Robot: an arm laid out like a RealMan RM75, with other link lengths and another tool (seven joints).
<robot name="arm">
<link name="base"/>
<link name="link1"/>
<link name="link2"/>
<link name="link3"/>
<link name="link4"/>
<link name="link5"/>
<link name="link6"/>
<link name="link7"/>
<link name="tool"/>
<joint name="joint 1" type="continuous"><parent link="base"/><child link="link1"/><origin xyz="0.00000 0.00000 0.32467" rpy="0.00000 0.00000 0.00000"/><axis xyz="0 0 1"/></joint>
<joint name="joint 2" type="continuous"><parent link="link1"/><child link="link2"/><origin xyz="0.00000 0.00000 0.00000" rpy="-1.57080 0.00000 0.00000"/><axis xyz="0 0 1"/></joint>
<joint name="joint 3" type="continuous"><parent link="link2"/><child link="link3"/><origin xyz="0.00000 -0.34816 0.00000" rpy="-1.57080 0.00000 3.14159"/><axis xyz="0 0 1"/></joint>
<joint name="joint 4" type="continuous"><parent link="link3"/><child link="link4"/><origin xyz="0.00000 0.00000 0.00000" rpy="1.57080 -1.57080 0.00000"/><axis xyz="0 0 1"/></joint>
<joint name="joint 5" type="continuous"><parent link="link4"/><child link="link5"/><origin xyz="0.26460 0.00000 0.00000" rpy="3.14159 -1.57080 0.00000"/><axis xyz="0 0 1"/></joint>
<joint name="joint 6" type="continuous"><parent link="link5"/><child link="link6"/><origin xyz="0.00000 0.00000 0.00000" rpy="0.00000 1.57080 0.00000"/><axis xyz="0 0 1"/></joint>
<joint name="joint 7" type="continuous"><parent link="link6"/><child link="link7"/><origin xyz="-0.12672 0.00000 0.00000" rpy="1.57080 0.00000 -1.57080"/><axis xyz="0 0 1"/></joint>
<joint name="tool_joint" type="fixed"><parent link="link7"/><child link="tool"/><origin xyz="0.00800 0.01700 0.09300" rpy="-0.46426 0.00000 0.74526"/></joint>
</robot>
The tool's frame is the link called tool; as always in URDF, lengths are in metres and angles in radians. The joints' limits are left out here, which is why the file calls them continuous.
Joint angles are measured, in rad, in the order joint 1, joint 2, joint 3, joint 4, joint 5, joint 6, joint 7. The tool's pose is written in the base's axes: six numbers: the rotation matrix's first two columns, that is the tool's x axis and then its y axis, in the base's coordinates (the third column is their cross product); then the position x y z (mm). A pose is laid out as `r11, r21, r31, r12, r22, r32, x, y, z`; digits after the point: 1 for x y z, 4 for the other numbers.
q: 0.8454, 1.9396, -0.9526, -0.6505, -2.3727, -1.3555, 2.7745
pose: -0.5271, -0.8059, -0.2694, -0.8132, 0.3864, 0.4352, 286.7, 541.6, -6.4
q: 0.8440, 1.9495, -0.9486, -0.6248, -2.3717, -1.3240, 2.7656
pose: -0.5373, -0.7979, -0.2732, -0.8066, 0.3915, 0.4429, 291.3, 540.8, -15.6
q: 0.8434, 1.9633, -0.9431, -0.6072, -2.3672, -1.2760, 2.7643
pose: -0.5483, -0.7837, -0.2917, -0.7985, 0.3871, 0.4611, 293.0, 544.5, -24.5
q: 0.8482, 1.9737, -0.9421, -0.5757, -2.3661, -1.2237, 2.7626
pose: -0.5592, -0.7691, -0.3096, -0.7931, 0.3875, 0.4699, 296.5, 547.8, -34.6
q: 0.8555, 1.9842, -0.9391, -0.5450, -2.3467, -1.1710, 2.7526
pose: -0.5681, -0.7570, -0.3228, -0.7838, 0.3781, 0.4927, 294.9, 552.7, -44.2
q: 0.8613, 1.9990, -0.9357, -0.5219, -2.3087, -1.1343, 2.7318
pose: -0.5756, -0.7536, -0.3176, -0.7679, 0.3646, 0.5266, 287.5, 554.9, -55.4
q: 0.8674, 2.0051, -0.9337, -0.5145, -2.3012, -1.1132, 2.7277
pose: -0.5754, -0.7508, -0.3243, -0.7658, 0.3553, 0.5360, 283.9, 558.2, -59.1
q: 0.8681, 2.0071, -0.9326, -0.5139, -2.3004, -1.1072, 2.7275
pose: -0.5759, -0.7492, -0.3272, -0.7651, 0.3530, 0.5385, 283.3, 559.0, -59.9
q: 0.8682, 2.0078, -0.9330, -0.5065, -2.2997, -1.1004, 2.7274
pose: -0.5798, -0.7458, -0.3281, -0.7634, 0.3565, 0.5386, 284.9, 558.6, -61.6
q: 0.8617, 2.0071, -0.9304, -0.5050, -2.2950, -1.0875, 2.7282
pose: -0.5881, -0.7349, -0.3377, -0.7585, 0.3563, 0.5457, 288.8, 559.7, -60.2
